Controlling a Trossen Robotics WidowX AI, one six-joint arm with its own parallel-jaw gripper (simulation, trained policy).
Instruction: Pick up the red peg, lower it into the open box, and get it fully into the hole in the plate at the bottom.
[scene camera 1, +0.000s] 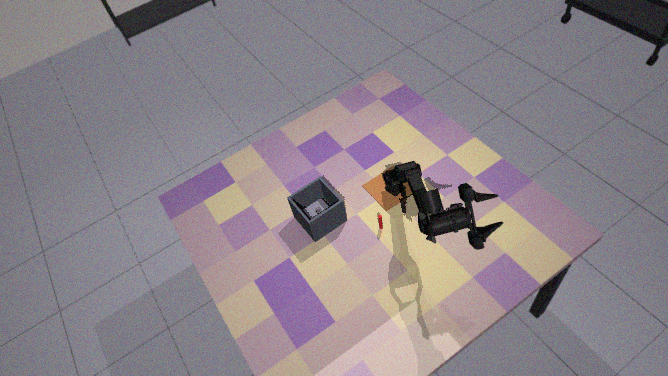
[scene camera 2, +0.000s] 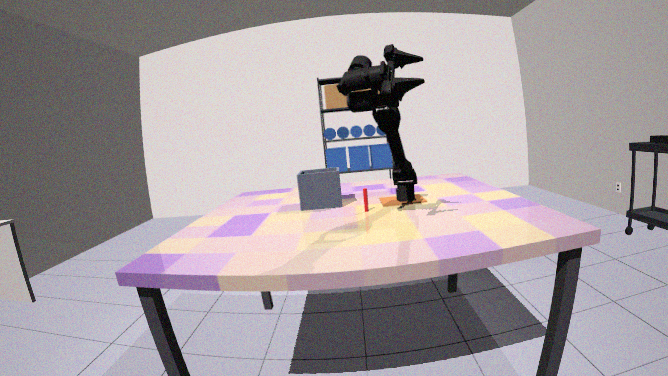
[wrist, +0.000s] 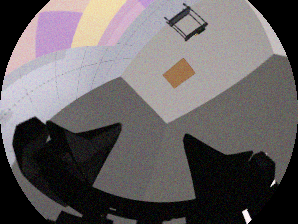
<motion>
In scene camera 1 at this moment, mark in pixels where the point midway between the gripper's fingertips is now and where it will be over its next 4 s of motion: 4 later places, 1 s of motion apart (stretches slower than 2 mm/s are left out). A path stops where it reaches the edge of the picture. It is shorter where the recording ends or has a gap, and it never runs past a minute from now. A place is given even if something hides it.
My gripper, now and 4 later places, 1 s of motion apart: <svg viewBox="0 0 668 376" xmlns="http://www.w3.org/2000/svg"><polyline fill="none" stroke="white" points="500,208 452,231 385,246 351,240 365,226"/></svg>
</motion>
